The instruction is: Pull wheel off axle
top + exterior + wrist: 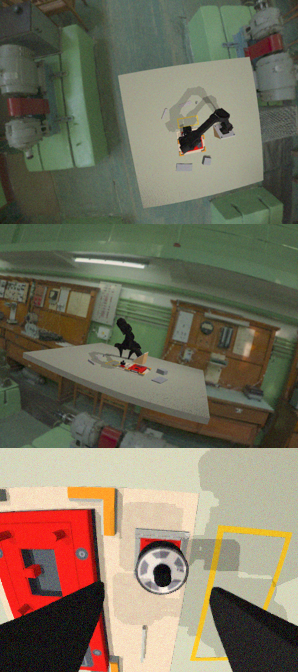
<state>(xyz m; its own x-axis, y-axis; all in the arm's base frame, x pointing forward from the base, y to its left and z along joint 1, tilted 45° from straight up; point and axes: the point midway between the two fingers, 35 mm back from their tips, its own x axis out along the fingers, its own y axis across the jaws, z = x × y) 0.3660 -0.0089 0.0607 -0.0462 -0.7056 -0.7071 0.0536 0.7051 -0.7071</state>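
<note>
My gripper tip is now 40 mm above the small wheel. The rest, counted from my gripper tip: small block: 300 mm to the left, 170 mm behind, 60 mm below.
</note>
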